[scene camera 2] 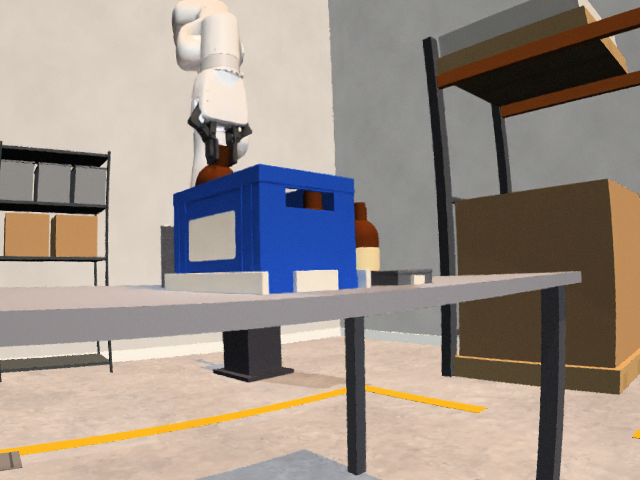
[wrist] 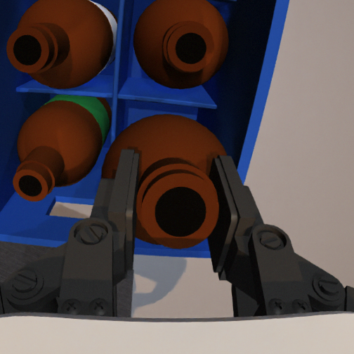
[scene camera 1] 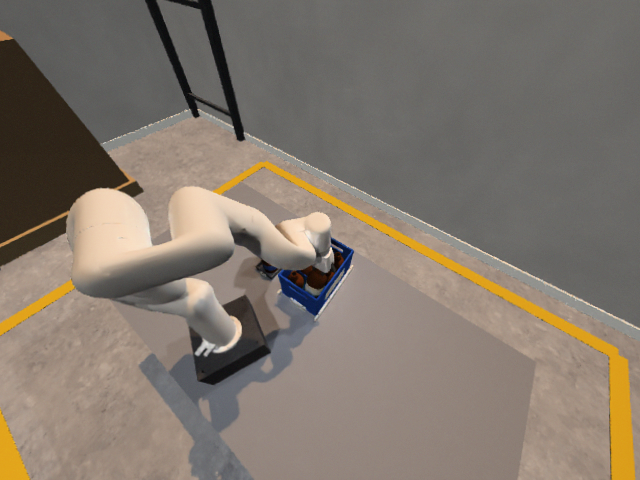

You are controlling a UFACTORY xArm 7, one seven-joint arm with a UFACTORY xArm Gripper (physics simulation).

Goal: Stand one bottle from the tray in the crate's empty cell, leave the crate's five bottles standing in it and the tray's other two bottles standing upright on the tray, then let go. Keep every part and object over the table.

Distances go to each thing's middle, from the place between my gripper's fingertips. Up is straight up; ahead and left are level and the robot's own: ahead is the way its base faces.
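Position of the green-labelled bottle [wrist: 58, 144] from my hand: 13 cm below it, 9 cm to the left of it, 4 cm behind it.
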